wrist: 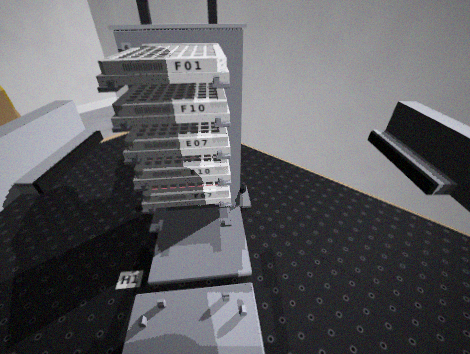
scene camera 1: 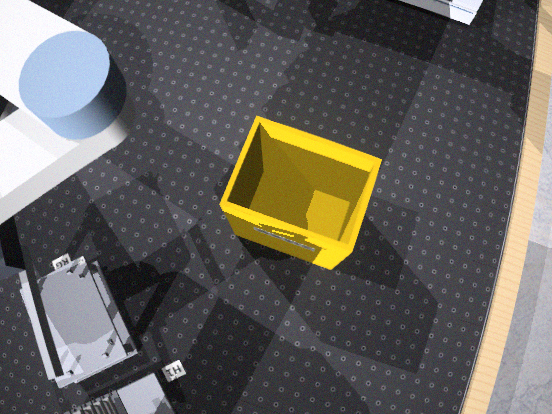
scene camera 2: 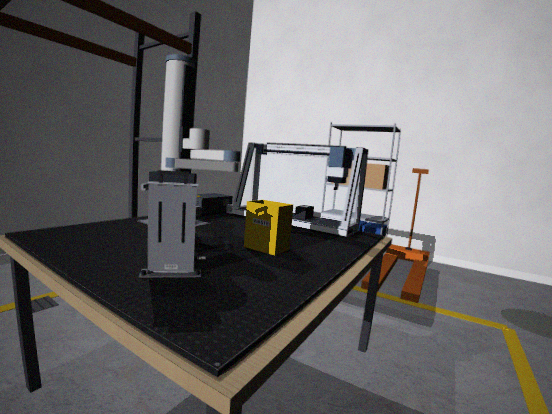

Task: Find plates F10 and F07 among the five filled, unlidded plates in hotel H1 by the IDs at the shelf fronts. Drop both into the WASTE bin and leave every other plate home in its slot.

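Places are measured from the arm's base along level axes (x back, y down, z right), in millimetres.
Pixels of known places: gripper, fingertip midpoint: (wrist: 235, 119).
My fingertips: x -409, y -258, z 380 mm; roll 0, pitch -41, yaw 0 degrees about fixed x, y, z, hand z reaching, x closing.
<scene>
Behind a point stands the place of what it marks.
Hotel H1 (wrist: 237, 125) @(x -524, y -178, z 519 mm) (scene camera 2: 172, 230) @(x -592, y -153, z 491 mm) holds a stack of five plates. In the wrist view their fronts read, from the top, F01 (wrist: 188, 65) @(x -465, y -275, z 398 mm), F10 (wrist: 193, 108) @(x -465, y -247, z 398 mm), E07 (wrist: 196, 143) @(x -465, y -218, z 397 mm), E10 (wrist: 200, 171) @(x -465, y -191, z 398 mm) and F07 (wrist: 202, 195) @(x -465, y -163, z 397 mm); the lowest two labels are small and partly shaded. My gripper (wrist: 235, 119) @(x -409, y -258, z 380 mm) is open and empty, its fingers wide apart at the left and right of the wrist view, in front of the stack. The yellow WASTE bin (scene camera 1: 330, 257) @(x -710, y -124, z 86 mm) (scene camera 2: 255, 240) @(x -624, y -54, z 84 mm) (wrist: 6, 107) stands upright on the table; its visible inside holds no plate.
A grey platform with small pegs (scene camera 1: 80, 310) @(x -393, y -73, z 278 mm) (wrist: 195, 335) @(x -411, y -73, z 328 mm) lies in front of the hotel, beside the RG tag (scene camera 1: 62, 262) @(x -305, y -13, z 226 mm). The arm (scene camera 1: 65, 75) @(x -451, y -420, z 66 mm) (scene camera 2: 205, 164) @(x -406, y -353, z 177 mm) reaches over the table. A gantry frame (scene camera 2: 300, 148) @(x -437, y -491, z -623 mm) stands behind the bin. The table's wooden edge (scene camera 1: 500, 300) @(x -1021, y 0, z 46 mm) curves along the right.
</scene>
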